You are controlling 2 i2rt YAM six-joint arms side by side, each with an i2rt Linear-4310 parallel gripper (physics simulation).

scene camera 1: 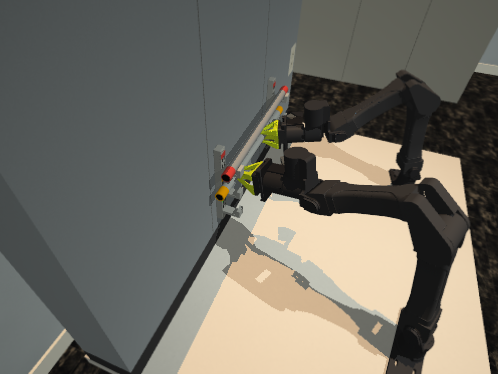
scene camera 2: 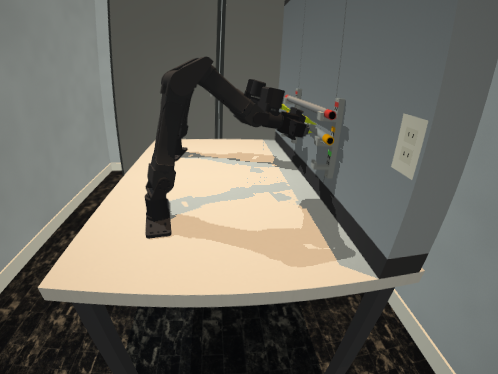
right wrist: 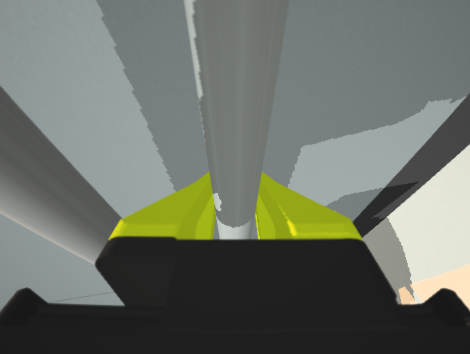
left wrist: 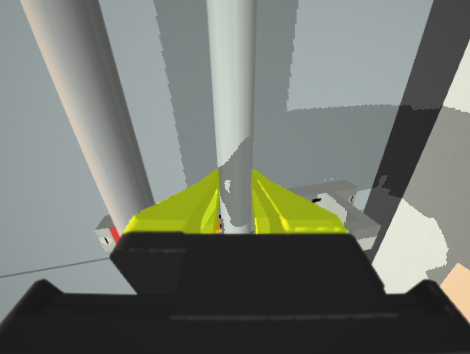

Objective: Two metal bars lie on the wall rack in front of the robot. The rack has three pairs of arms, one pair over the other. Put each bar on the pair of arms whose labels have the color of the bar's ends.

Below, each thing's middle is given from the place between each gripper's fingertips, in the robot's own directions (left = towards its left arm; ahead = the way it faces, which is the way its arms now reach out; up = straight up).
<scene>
Now: right hand 10 mm past the orange-ended bar (right wrist: 236,58) and 60 mm to the right of it. Round my right hand: red-ended bar (scene camera 1: 227,175) 30 mm behind, 50 mm to the left, 80 mm above; white socket plate (scene camera 2: 413,122) 10 mm behind, 460 mm to the right, 70 mm above.
Now: the orange-ended bar 140 mm to the right of my left hand and 10 mm behind it. From my left hand the other things lie so: red-ended bar 150 mm to the right, 70 mm above, 20 mm behind; white socket plate 660 mm to the right, 60 mm above, 10 mm behind.
</scene>
